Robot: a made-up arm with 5 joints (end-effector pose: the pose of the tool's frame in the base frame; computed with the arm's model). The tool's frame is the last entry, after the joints. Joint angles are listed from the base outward.
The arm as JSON. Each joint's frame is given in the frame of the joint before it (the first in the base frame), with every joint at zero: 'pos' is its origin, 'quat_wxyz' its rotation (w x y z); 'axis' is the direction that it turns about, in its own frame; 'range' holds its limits. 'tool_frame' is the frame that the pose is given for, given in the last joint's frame.
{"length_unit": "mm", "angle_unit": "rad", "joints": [
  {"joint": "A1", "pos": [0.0, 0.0, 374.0], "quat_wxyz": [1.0, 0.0, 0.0, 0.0], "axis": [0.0, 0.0, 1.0], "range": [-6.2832, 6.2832]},
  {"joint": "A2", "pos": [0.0, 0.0, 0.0], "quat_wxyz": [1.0, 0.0, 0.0, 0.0], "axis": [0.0, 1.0, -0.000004], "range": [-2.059, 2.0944]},
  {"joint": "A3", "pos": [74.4, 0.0, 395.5], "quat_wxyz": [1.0, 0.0, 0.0, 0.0], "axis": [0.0, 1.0, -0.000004], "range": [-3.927, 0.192]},
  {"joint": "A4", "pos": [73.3, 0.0, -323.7], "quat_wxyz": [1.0, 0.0, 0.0, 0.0], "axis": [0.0, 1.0, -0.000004], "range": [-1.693, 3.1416]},
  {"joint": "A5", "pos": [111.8, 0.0, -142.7], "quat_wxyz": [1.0, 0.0, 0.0, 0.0], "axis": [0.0, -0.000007, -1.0], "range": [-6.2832, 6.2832]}
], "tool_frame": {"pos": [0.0, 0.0, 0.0], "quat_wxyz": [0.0, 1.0, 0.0, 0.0]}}
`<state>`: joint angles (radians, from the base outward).
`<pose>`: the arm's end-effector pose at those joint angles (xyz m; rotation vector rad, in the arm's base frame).
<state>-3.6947 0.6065 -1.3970 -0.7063 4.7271</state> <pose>-0.6116 0.3776 0.5819 0.9187 -1.6758 -1.5435</pose>
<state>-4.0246 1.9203 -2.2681 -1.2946 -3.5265</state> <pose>-0.4188 0.5097 0.0111 -1.6449 0.4183 1.4690</pose>
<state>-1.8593 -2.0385 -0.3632 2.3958 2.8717</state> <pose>0.0312 0.1053 0.4086 2.2400 2.1987 -0.0081</pose>
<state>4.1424 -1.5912 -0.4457 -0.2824 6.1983</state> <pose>0.0606 0.0945 0.8303 0.4393 -0.7281 0.8623</pose>
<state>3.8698 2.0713 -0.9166 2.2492 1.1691</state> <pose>0.0195 0.0174 0.0879 -0.0669 -0.2986 1.8849</pose>
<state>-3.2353 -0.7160 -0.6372 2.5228 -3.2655</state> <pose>-0.0405 0.0038 0.5643 2.5238 0.0381 1.6612</pose>
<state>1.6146 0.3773 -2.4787 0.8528 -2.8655</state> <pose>-0.0275 0.6271 1.0022 -1.3088 1.6545 1.2321</pose>
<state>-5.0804 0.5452 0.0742 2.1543 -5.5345</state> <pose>-0.0055 -0.0141 0.4604 0.3803 0.0879 -1.1760</pose>
